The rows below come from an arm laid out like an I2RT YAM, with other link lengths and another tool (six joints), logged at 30 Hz.
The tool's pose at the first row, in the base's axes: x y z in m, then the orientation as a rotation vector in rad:
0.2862 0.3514 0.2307 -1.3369 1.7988 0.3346
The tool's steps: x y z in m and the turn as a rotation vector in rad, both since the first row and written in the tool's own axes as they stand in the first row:
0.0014 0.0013 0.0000 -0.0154 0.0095 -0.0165
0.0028 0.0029 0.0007 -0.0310 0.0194 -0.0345
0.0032 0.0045 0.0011 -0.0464 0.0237 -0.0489
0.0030 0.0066 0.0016 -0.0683 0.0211 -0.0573
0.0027 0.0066 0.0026 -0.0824 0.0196 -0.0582
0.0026 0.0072 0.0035 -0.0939 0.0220 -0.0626
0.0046 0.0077 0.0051 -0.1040 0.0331 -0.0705
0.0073 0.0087 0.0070 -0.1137 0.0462 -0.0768
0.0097 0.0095 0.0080 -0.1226 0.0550 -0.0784
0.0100 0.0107 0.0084 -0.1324 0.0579 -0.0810
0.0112 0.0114 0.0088 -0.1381 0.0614 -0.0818
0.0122 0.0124 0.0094 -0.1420 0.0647 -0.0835
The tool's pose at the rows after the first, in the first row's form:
0.2850 0.3510 0.2293 -1.3654 1.7954 0.3343
0.2838 0.3512 0.2274 -1.3956 1.7910 0.3331
0.2825 0.3518 0.2265 -1.4202 1.7844 0.3371
0.2809 0.3531 0.2258 -1.4416 1.7767 0.3548
0.2814 0.3539 0.2254 -1.4515 1.7751 0.3686
0.2813 0.3548 0.2247 -1.4642 1.7740 0.3757
0.2815 0.3547 0.2221 -1.4825 1.7773 0.3741
0.2813 0.3546 0.2187 -1.5000 1.7835 0.3717
0.2809 0.3539 0.2161 -1.5112 1.7896 0.3738
0.2800 0.3545 0.2153 -1.5214 1.7901 0.3800
0.2795 0.3542 0.2140 -1.5275 1.7924 0.3828
0.2788 0.3544 0.2126 -1.5331 1.7938 0.3835

